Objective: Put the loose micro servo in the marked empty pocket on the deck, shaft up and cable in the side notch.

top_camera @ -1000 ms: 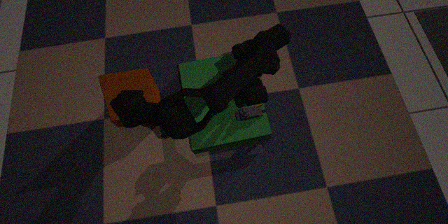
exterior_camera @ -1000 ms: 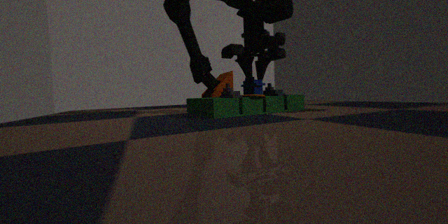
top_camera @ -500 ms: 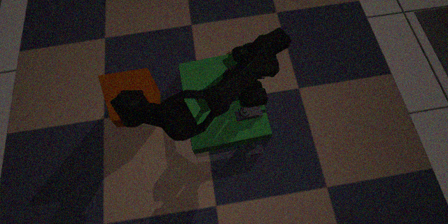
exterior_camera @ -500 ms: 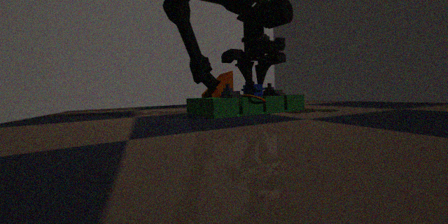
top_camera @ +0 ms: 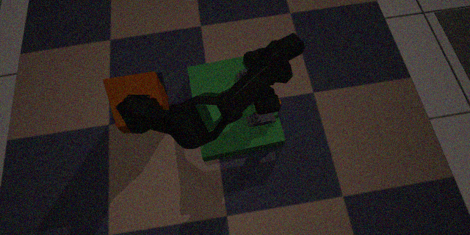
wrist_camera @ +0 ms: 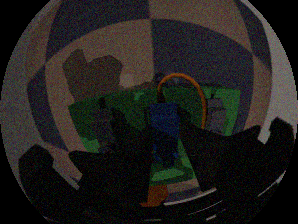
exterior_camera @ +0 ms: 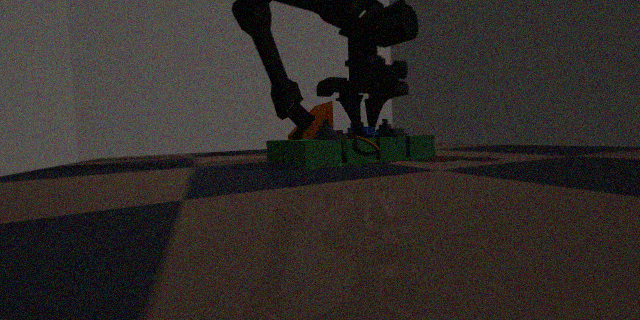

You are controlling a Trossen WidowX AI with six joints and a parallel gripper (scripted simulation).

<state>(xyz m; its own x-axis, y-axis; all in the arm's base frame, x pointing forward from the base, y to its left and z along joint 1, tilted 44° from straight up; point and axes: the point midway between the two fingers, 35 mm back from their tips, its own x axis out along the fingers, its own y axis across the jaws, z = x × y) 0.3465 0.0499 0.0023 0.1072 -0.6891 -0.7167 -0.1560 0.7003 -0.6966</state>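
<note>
Right now the green deck is 120 mm behind my gripper tip, 40 mm below it and 20 mm to the right of it.
</note>
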